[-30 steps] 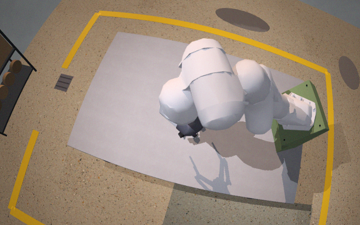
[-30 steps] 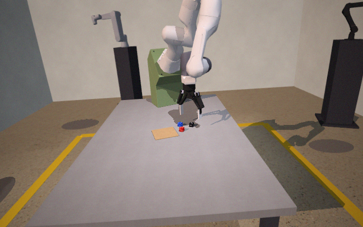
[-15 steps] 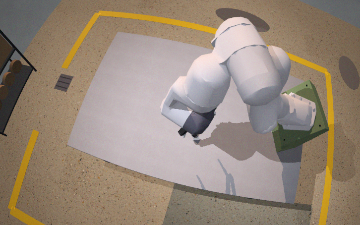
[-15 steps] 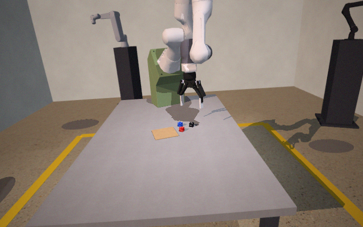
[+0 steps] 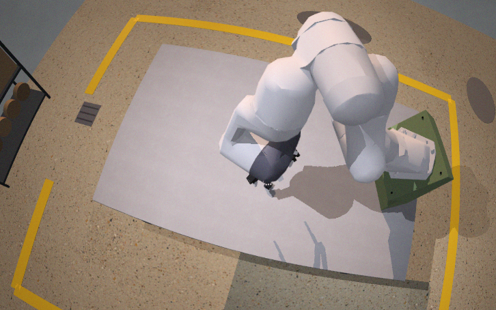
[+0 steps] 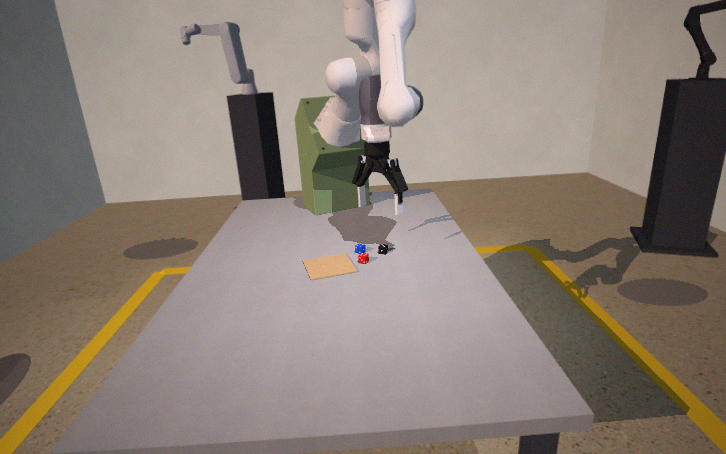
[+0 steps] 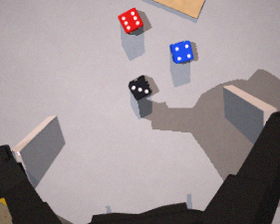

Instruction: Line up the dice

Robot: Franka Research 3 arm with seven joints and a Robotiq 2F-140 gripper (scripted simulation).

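Now: hand 140 mm above the black die. The rest, counted from my hand: red die (140 mm below, 80 mm ahead, 30 mm to the right); then tan mat (150 mm below, 130 mm to the right, 130 mm ahead); then blue die (140 mm below, 70 mm to the right, 10 mm ahead).
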